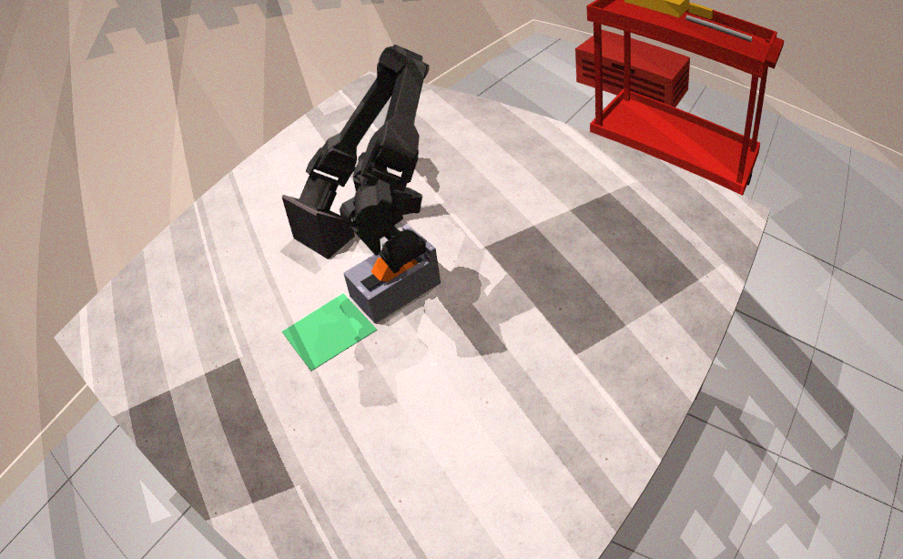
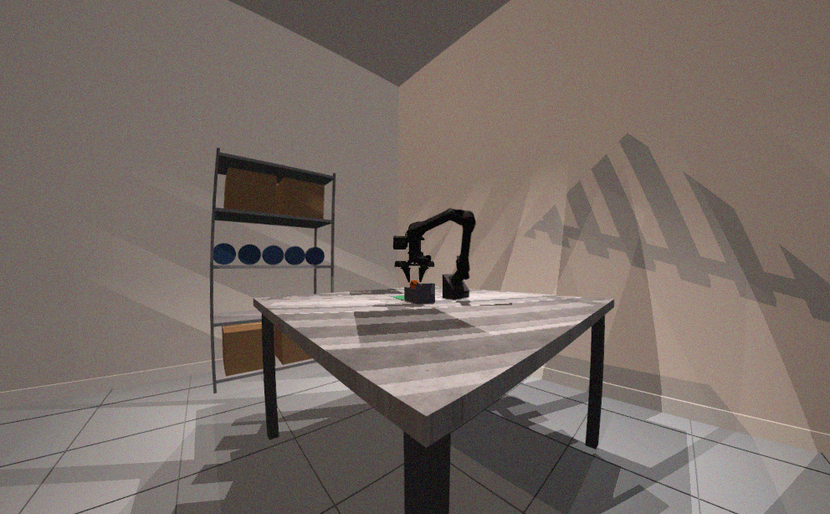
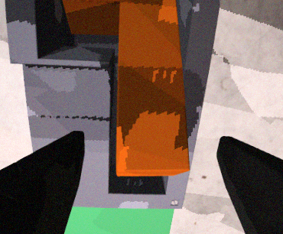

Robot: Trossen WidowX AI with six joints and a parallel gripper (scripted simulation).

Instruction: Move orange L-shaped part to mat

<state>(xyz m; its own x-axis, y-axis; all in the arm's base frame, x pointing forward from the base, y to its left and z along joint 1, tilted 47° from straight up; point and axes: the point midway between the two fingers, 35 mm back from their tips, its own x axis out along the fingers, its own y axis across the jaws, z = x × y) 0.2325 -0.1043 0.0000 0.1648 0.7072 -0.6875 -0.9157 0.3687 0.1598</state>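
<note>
Now: the orange L-shaped part 4 cm to the left of my gripper tip and 5 cm below it. The rest, counted from my gripper tip: green mat: 7 cm behind, 13 cm to the right, 11 cm below.
</note>
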